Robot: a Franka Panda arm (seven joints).
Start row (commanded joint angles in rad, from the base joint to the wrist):
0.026, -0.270, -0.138, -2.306, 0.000, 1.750, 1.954
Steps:
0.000, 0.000, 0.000, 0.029, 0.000, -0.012, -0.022
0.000, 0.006, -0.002, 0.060, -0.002, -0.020, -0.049
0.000, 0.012, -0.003, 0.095, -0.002, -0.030, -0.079
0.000, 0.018, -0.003, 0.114, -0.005, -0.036, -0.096
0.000, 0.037, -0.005, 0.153, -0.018, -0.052, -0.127
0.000, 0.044, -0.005, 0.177, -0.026, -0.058, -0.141
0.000, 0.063, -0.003, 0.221, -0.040, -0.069, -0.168
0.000, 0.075, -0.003, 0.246, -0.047, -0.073, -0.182
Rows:
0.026, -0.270, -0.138, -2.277, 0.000, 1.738, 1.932
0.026, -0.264, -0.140, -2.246, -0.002, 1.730, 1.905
0.026, -0.258, -0.141, -2.211, -0.002, 1.720, 1.875
0.026, -0.252, -0.141, -2.192, -0.005, 1.714, 1.858
0.026, -0.233, -0.143, -2.153, -0.018, 1.698, 1.827
0.026, -0.226, -0.143, -2.129, -0.026, 1.692, 1.813
0.026, -0.207, -0.141, -2.085, -0.040, 1.681, 1.786
0.026, -0.195, -0.141, -2.060, -0.047, 1.677, 1.772

